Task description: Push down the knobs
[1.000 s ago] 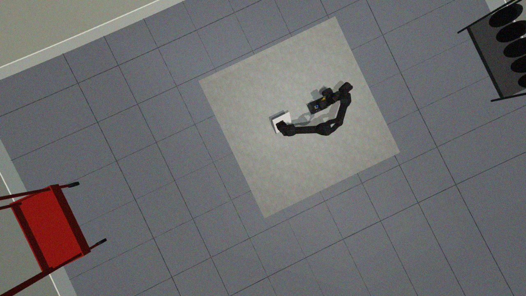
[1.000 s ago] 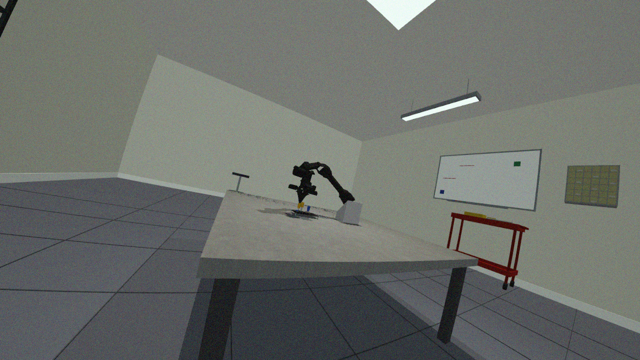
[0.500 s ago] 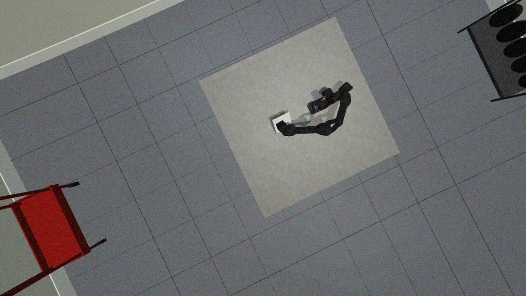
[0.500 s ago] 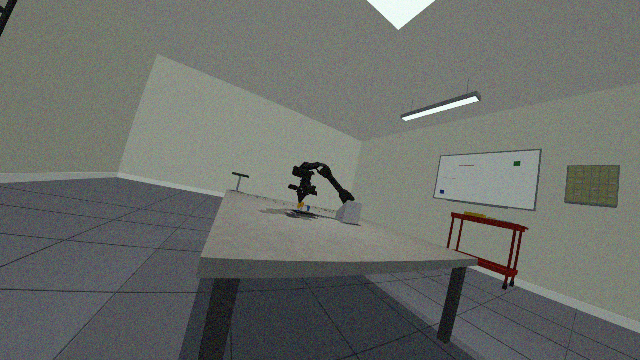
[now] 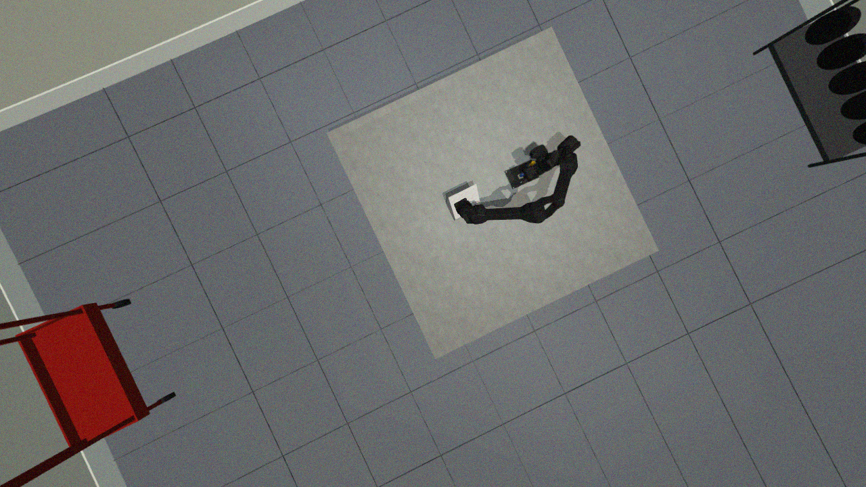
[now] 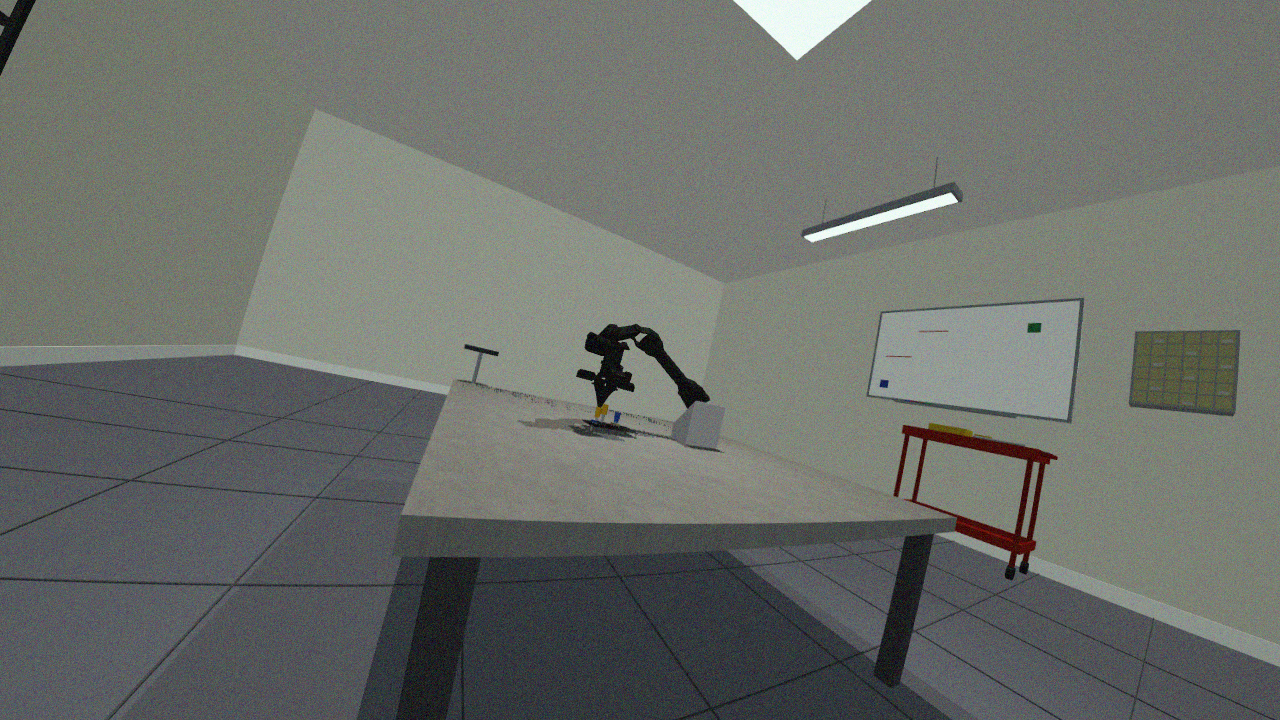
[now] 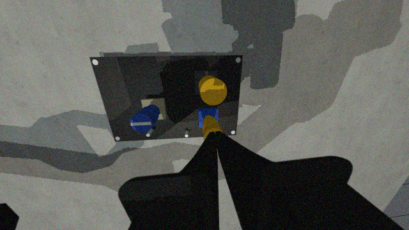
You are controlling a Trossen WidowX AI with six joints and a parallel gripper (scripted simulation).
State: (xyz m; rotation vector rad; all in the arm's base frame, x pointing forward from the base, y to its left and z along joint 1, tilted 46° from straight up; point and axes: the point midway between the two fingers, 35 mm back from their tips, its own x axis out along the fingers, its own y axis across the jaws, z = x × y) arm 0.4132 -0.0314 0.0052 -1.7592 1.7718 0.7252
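Now: gripper tip 60 mm past the blue knob, 20 mm to the right of it and 20 mm above it.
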